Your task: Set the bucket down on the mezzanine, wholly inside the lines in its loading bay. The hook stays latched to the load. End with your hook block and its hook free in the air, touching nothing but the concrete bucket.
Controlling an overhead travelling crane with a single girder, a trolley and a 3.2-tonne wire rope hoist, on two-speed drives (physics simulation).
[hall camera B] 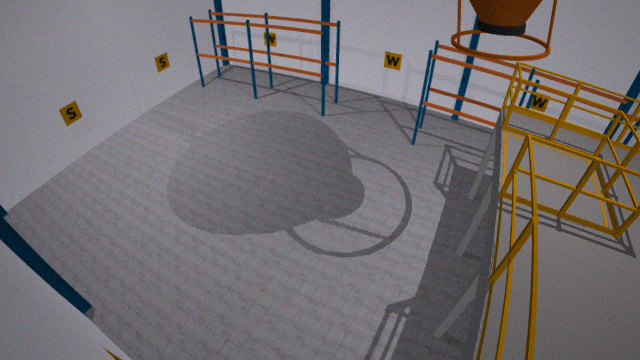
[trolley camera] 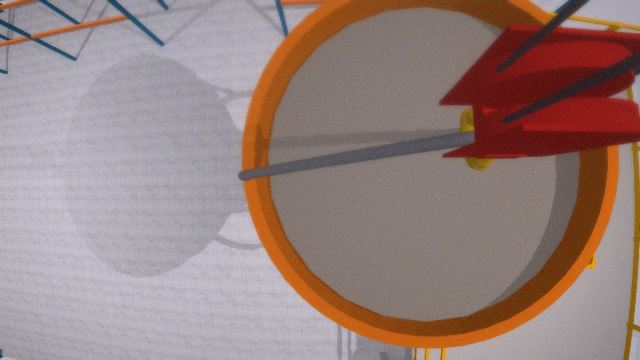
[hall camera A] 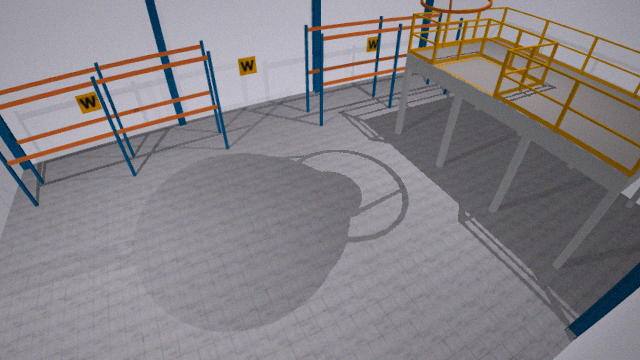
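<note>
The orange concrete bucket [hall camera A: 456, 11] [hall camera B: 505, 12] [trolley camera: 256, 150] hangs upright in the air, its base ring above rail height in both hall views. In the trolley view it covers part of the floor and the edge of the mezzanine [hall camera A: 600, 100] [hall camera B: 575, 305] [trolley camera: 597, 315]. The red hook block [trolley camera: 560, 125] is over the bucket's right half. Below it the yellow hook [trolley camera: 479, 162] is latched to the bucket's grey bail [trolley camera: 350, 156]; its mouth is hidden. The loading bay [hall camera A: 477, 70] shows on the deck in hall camera A, with part of its yellow outline.
Yellow railings [hall camera A: 567, 105] [hall camera B: 533, 280] edge the deck, with a yellow gate frame [hall camera A: 505, 72] [hall camera B: 530, 175] by the bay. Orange and blue racks [hall camera A: 155, 62] [hall camera B: 260, 65] stand along the W wall. The bucket's shadow [hall camera A: 240, 240] [hall camera B: 265, 175] [trolley camera: 145, 165] lies on the floor.
</note>
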